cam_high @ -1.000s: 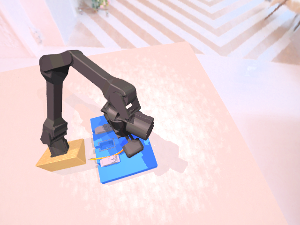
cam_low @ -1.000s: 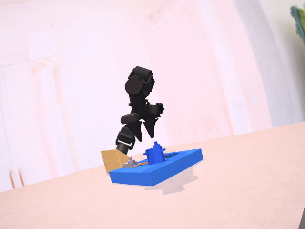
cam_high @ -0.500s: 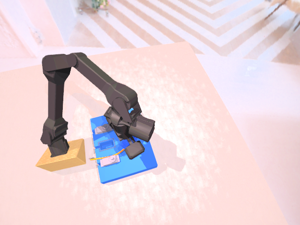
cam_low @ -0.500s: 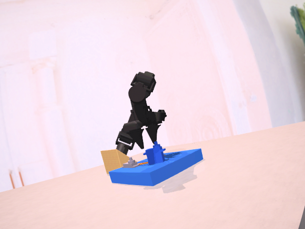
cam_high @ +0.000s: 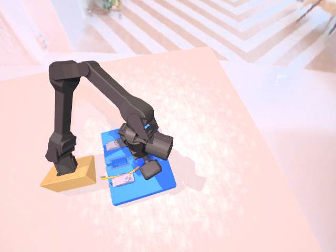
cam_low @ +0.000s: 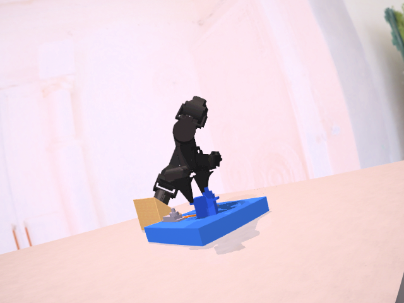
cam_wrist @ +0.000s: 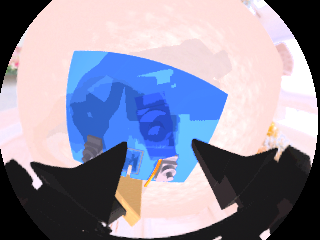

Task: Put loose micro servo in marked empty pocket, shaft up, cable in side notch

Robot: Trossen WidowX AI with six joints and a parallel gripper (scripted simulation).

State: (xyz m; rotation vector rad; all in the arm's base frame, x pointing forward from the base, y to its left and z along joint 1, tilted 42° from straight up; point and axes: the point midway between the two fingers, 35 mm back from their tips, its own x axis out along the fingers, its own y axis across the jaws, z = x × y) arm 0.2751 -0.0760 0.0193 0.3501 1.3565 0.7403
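Now: gripper tip 70 mm above the blue deck, 30 mm to the right of it and 20 mm short of it.
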